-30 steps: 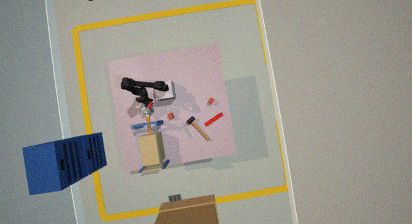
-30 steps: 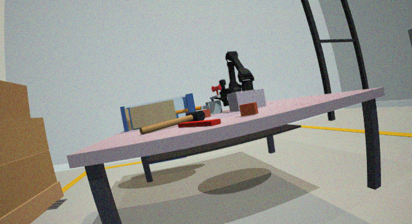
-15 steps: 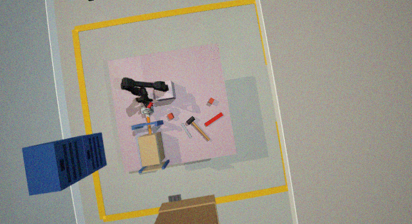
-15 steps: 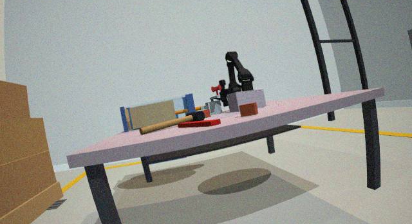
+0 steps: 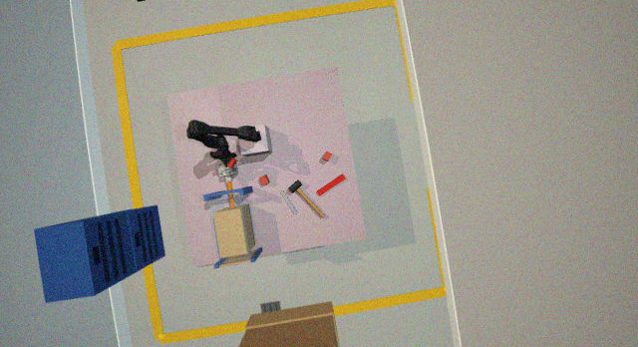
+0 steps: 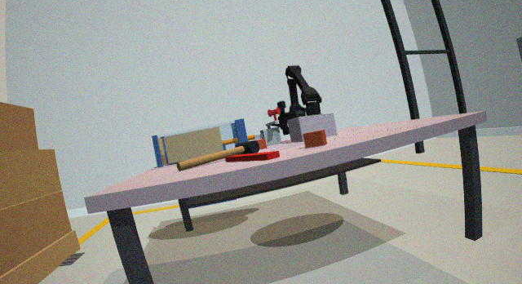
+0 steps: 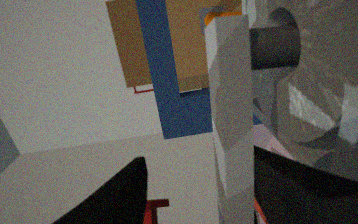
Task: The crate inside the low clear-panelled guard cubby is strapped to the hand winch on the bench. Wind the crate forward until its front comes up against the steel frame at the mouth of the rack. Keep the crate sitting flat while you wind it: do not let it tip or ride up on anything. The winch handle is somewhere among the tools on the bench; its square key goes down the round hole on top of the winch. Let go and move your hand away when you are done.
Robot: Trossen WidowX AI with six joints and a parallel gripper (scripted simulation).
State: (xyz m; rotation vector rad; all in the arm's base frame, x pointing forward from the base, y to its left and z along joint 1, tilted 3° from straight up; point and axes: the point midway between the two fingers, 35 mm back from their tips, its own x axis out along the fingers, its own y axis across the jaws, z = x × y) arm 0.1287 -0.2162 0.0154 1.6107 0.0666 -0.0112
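Now: gripper tip 1 cm past the winch handle, 1 cm to the right of it and 1 cm above it. Round my gripper tip: grey winch: 2 cm behind, 6 cm to the right, 10 cm below; blue steel frame: 16 cm ahead, 6 cm to the right, 3 cm below; red knob: 2 cm behind, 5 cm to the left, 2 cm above.
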